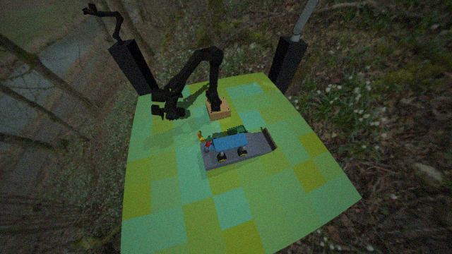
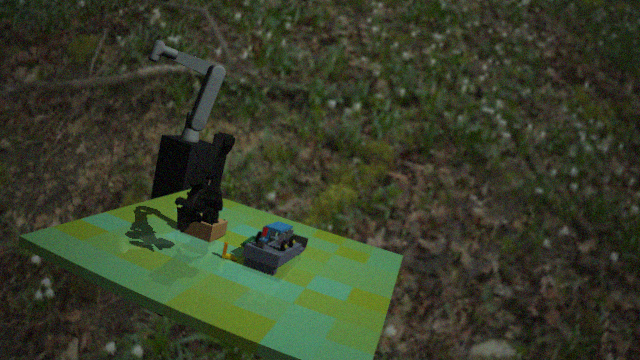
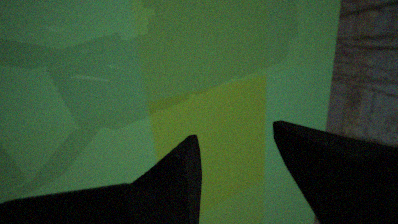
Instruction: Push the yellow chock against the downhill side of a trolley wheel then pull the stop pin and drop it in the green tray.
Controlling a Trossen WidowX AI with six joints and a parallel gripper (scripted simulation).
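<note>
Now: the yellow chock 100 mm ahead of my gripper tip, 210 mm to the left of it and 100 mm below it. Also, from my gripper tip: red-headed stop pin 220 mm ahead, 260 mm to the left, 10 mm above; then blue trolley 210 mm ahead, 370 mm to the left, 10 mm below; then grey ramp 210 mm ahead, 380 mm to the left, 70 mm below.
</note>
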